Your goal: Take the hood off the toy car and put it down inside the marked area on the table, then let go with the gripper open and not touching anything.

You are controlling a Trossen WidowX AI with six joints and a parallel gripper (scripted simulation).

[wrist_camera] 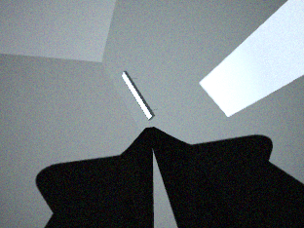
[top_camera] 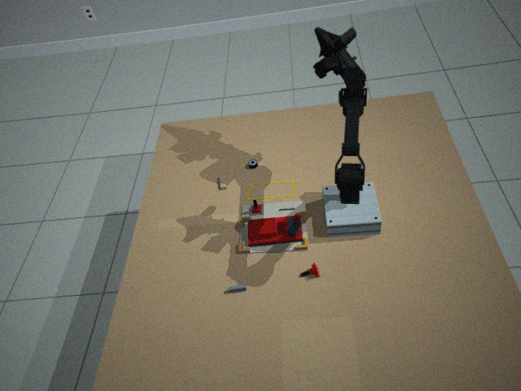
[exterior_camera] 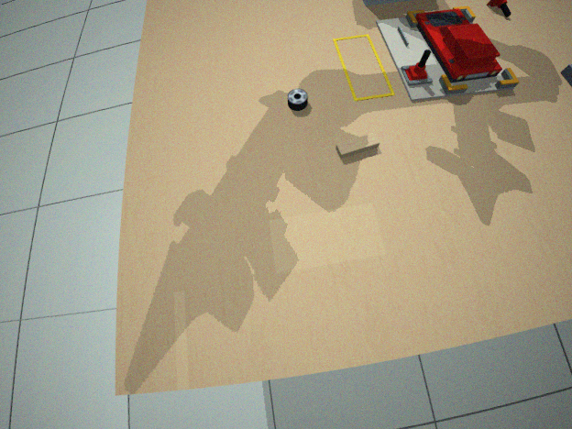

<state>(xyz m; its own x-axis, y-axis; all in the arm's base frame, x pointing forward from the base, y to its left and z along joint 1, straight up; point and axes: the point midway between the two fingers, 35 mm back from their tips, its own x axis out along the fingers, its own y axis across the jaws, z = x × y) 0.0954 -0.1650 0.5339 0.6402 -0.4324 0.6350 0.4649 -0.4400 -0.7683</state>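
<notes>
My gripper tip is now 590 mm above the hood, 310 mm to the right of it and 190 mm short of it. The rest, counted from my gripper tip: tan block (620 mm below, 410 mm ahead, 60 mm to the left); then black wheel (620 mm below, 300 mm ahead, 50 mm to the right).
</notes>
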